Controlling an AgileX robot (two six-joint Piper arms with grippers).
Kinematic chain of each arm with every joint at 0, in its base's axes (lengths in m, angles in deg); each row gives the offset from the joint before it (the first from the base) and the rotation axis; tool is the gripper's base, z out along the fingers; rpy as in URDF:
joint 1: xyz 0 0 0.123 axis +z
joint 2: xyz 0 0 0 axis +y
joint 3: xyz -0.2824 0 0.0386 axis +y
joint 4: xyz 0.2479 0 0.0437 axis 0.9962 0 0.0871
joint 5: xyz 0 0 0 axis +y
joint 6: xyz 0.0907 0 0.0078 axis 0.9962 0 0.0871
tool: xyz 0 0 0 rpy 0 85 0
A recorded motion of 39 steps. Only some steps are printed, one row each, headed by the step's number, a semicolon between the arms.
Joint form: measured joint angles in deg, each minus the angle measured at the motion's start. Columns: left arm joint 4, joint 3, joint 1, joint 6, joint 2, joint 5; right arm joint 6, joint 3, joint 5, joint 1, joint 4, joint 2.
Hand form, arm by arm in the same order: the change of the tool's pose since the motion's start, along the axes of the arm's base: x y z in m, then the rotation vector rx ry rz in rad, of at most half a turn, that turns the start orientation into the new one. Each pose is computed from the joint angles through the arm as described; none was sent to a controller.
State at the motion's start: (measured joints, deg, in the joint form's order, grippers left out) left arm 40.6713 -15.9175 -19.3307 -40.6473 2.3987 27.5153; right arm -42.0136 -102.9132 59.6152 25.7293 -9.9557 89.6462
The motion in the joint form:
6: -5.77 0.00 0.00 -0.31 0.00 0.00; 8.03 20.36 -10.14 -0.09 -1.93 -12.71
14: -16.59 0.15 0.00 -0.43 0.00 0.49; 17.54 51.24 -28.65 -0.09 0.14 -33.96
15: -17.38 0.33 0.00 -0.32 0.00 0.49; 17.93 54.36 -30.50 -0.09 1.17 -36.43
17: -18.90 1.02 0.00 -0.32 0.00 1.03; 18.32 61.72 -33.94 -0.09 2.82 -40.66
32: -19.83 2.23 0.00 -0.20 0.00 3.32; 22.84 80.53 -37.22 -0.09 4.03 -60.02
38: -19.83 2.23 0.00 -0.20 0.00 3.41; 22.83 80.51 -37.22 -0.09 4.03 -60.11
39: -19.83 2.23 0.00 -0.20 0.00 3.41; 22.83 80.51 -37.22 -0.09 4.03 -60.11
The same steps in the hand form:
6: -0.0003 -0.0034 -0.0025 -0.0955 0.0319 -0.0316; -0.0439 -0.0224 -0.0271 0.0861 -0.0270 -0.0658
14: -0.0013 -0.0101 -0.0077 -0.2648 0.1013 -0.0865; -0.1232 -0.0535 -0.0866 0.3114 -0.1016 -0.0935
15: -0.0011 -0.0108 -0.0090 -0.2743 0.1085 -0.0906; -0.1324 -0.0566 -0.0937 0.3425 -0.1085 -0.0916
17: -0.0005 -0.0118 -0.0140 -0.2933 0.1365 -0.0924; -0.1484 -0.0622 -0.1180 0.3760 -0.0960 -0.0909
32: 0.0005 -0.0117 -0.0244 -0.2942 0.1961 -0.0746; -0.2099 -0.0902 -0.1756 0.4888 -0.1199 -0.1214
38: 0.0004 -0.0116 -0.0245 -0.2939 0.1975 -0.0738; -0.2101 -0.0903 -0.1753 0.4896 -0.1216 -0.1209
39: 0.0004 -0.0116 -0.0245 -0.2939 0.1975 -0.0738; -0.2101 -0.0903 -0.1753 0.4896 -0.1216 -0.1209

